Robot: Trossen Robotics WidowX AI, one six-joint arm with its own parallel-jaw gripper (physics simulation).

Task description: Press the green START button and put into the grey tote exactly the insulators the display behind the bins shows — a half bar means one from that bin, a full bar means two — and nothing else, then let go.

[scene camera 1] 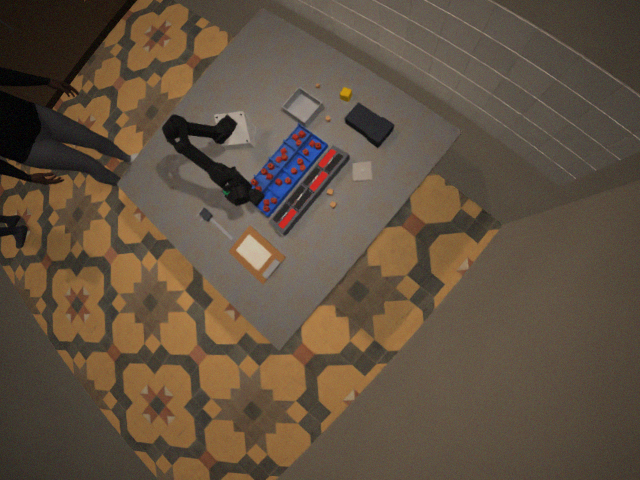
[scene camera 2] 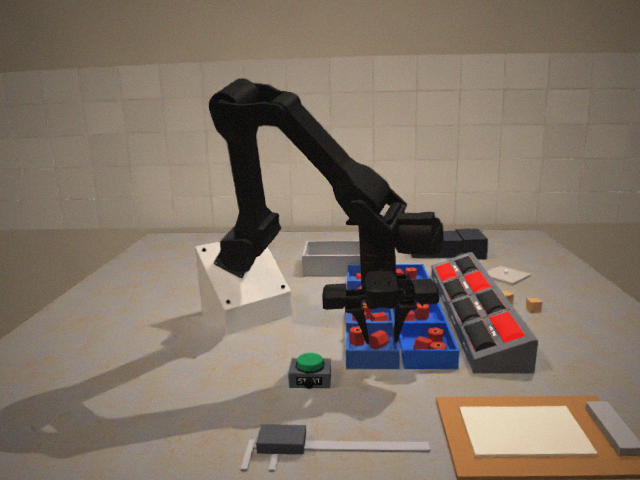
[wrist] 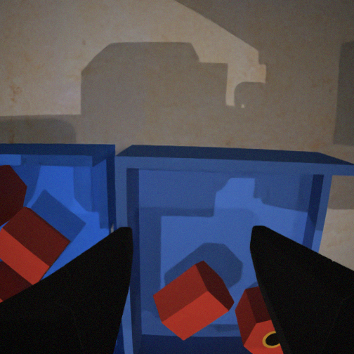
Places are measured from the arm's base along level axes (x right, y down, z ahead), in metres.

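Where they show: gripper, fingertip midpoint: (scene camera 1: 252, 195) (scene camera 2: 381, 342); arm's base at its link origin: (scene camera 1: 228, 123) (scene camera 2: 234, 260).
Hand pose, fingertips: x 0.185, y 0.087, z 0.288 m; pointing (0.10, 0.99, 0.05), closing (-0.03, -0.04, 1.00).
Note:
Things, the pixels of their centre, and the offset from my fingertips. "spot": a spot on its surface instead.
- nearest left blue bin at the middle of its body: (scene camera 2: 371, 344) (scene camera 1: 254, 189) dx -0.024, dy +0.016, dz -0.017 m
- red insulator at the middle of its body: (scene camera 2: 378, 339) dx -0.039, dy +0.015, dz -0.003 m
- grey tote at the middle of its body: (scene camera 2: 333, 257) (scene camera 1: 302, 107) dx -0.478, dy +0.006, dz -0.100 m
- green START button at the middle of its body: (scene camera 2: 310, 368) dx +0.064, dy +0.013, dz -0.116 m
- display at a spot on its surface: (scene camera 2: 504, 361) spot: dx +0.042, dy +0.011, dz +0.194 m
- caliper at a spot on its surface: (scene camera 2: 281, 439) (scene camera 1: 203, 216) spot: dx +0.238, dy +0.013, dz -0.138 m
- dark case at the middle of its body: (scene camera 2: 446, 243) (scene camera 1: 368, 124) dx -0.594, dy +0.005, dz +0.209 m
- yellow cube at the middle of its body: (scene camera 1: 346, 94) dx -0.654, dy +0.012, dz +0.023 m
- white plate at a spot on its surface: (scene camera 2: 509, 274) (scene camera 1: 362, 172) spot: dx -0.402, dy +0.026, dz +0.330 m
My gripper (scene camera 2: 382, 342) (wrist: 192, 237) is partly open and empty, pointing down over the nearest left blue bin (scene camera 2: 372, 357) (wrist: 225, 166). One red insulator (scene camera 2: 378, 339) (wrist: 194, 300) lies tilted between and below the fingertips in the wrist view; another (scene camera 2: 356, 335) (wrist: 255, 320) is partly behind the right finger there. The grey tote (scene camera 1: 290, 112) (scene camera 2: 330, 266) looks empty. The green START button (scene camera 2: 310, 361) stands left of the bins. The display (scene camera 1: 279, 228) (scene camera 2: 504, 361) shows, from the near row: right half red; both halves dark; right half red; left half red.
More blue bins with red insulators run back to the tote. A caliper (scene camera 1: 205, 214) (scene camera 2: 281, 439) and clipboard (scene camera 1: 263, 276) (scene camera 2: 449, 439) lie in front. A dark case (scene camera 1: 369, 124) (scene camera 2: 471, 243), yellow cube (scene camera 1: 345, 94), white plate (scene camera 1: 362, 171) (scene camera 2: 509, 274) and small orange blocks (scene camera 1: 329, 191) (scene camera 2: 534, 304) lie behind.

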